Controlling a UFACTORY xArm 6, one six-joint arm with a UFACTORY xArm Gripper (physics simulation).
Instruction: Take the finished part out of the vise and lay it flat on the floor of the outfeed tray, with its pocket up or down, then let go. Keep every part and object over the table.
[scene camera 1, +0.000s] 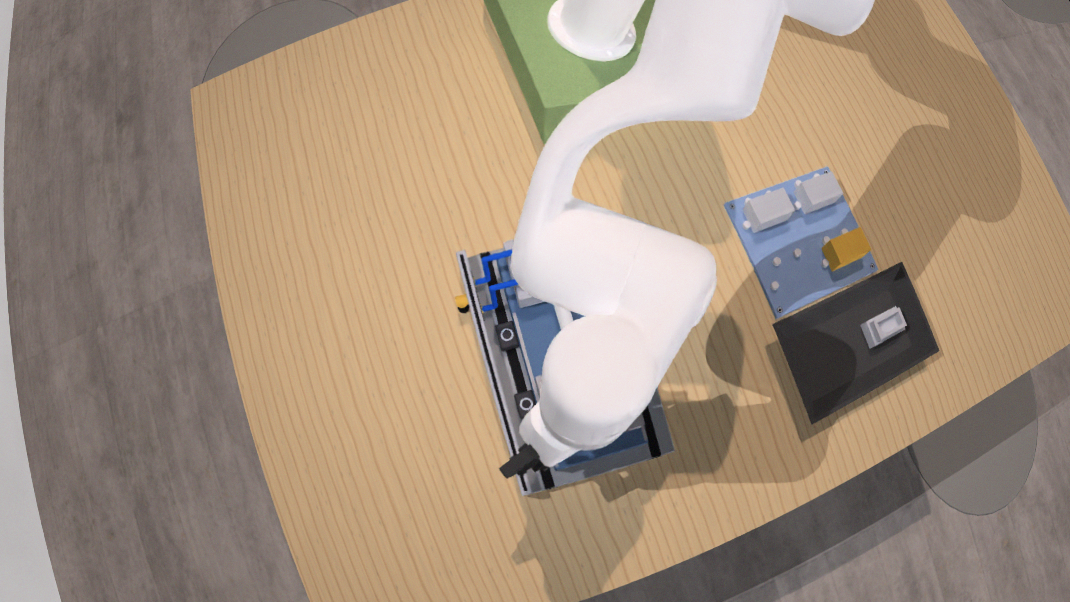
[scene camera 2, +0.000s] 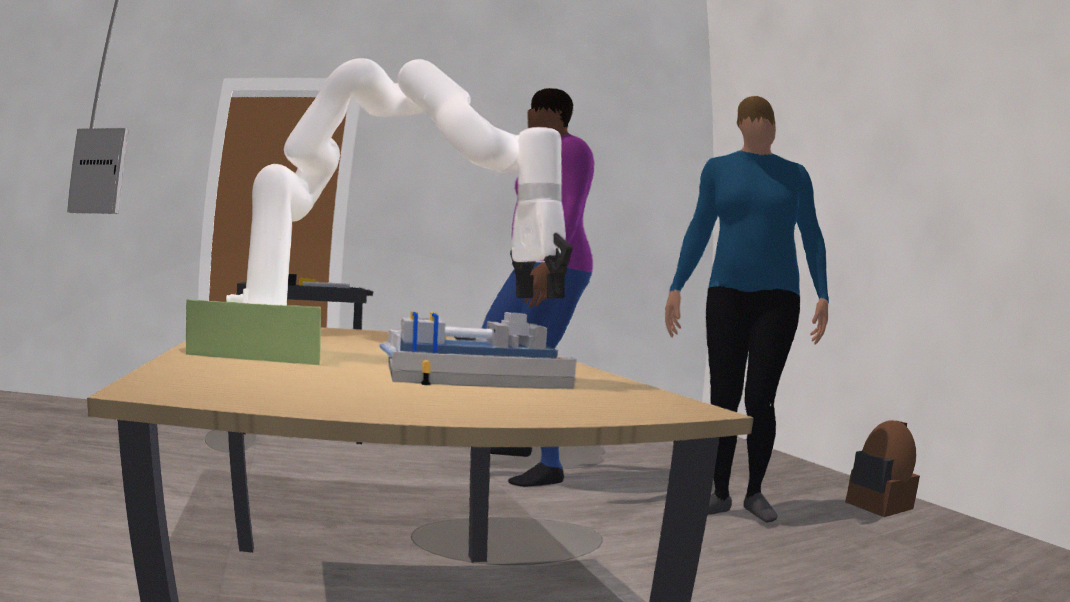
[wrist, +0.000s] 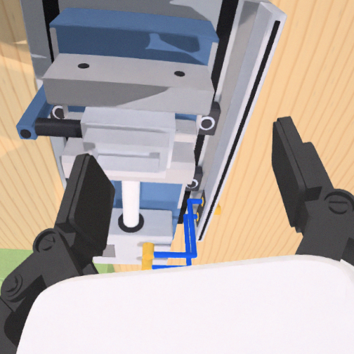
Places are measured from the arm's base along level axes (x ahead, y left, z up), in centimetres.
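Pixels of known places: gripper, between the fingertips: (scene camera 2: 539, 298); arm's base, origin of its link: (scene camera 1: 591, 28) (scene camera 2: 265, 314).
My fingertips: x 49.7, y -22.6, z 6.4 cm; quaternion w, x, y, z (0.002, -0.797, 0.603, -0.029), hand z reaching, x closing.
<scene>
Ahead of a thing's pixels: the offset from my fingertips to its top centre. "spot": to the spot under its first point.
The finished part @(dx -3.1, dy +3.3, dz -2.9 cm) (wrist: 129, 132) (scene camera 2: 515, 321) is a light grey block between the grey jaws of the vise @(dx -9.7, dy +3.4, dz -4.5 cm) (wrist: 130, 92) (scene camera 2: 478, 348) (scene camera 1: 537, 338). In scene camera 1 the arm hides the part. Which way its pocket faces is hard to tell. The outfeed tray @(spot: dx +7.6, dy +43.0, dz -13.1 cm) (scene camera 1: 875, 366) is black, at the right in scene camera 1. Another light grey part @(dx +3.1, dy +46.1, dz -9.7 cm) (scene camera 1: 885, 327) lies in it with its pocket up. My gripper (wrist: 183, 156) (scene camera 2: 540, 288) is open and empty, pointing down above the jaw end of the vise, clear of the part. In the wrist view the part is left of midway between the fingers.
A blue peg plate @(dx -13.1, dy +40.6, dz -13.5 cm) (scene camera 1: 785, 258) holds two grey blocks and an orange block @(dx -9.0, dy +45.2, dz -10.0 cm) (scene camera 1: 846, 249), beside the tray. Blue hoses (wrist: 190, 232) (scene camera 1: 497, 287) rise at the vise's cylinder end. A black rod (wrist: 59, 127) meets the part's side. The green base (scene camera 2: 252, 331) carries the arm.
</scene>
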